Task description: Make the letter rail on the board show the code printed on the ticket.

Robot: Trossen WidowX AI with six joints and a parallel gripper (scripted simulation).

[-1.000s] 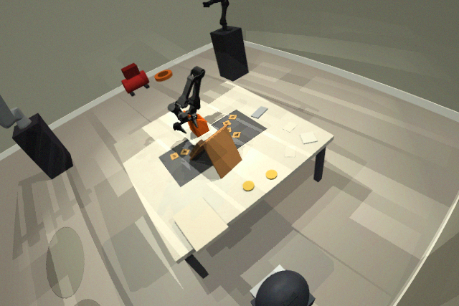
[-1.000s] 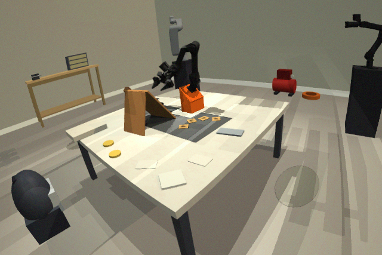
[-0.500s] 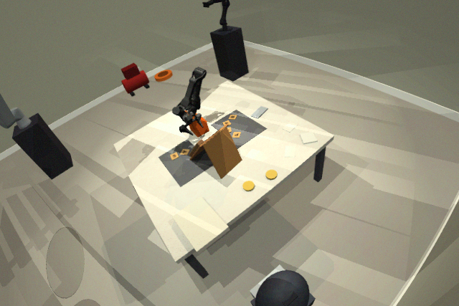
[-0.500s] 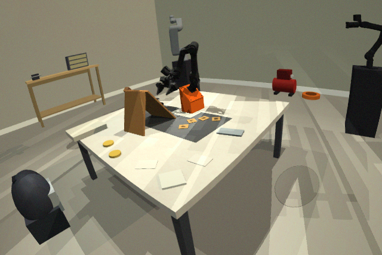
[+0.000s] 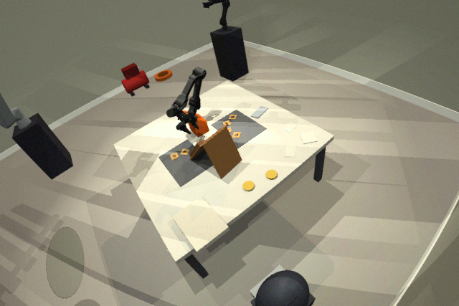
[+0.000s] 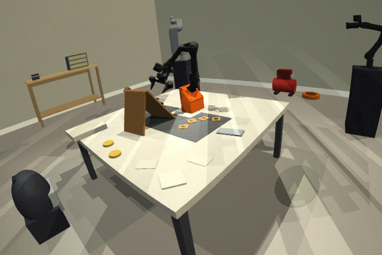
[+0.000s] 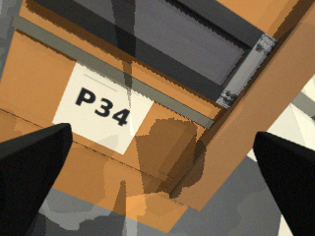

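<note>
Now: the letter tile 11 cm behind my gripper tip, 32 cm to the left of it and 20 cm below it. Round my gripper tip: pale stone block 48 cm ahead, 34 cm to the right, 18 cm below; then dark mat 6 cm behind, 11 cm to the left, 20 cm below; then white ticket 5 cm ahead, 4 cm to the left, 11 cm below.
</note>
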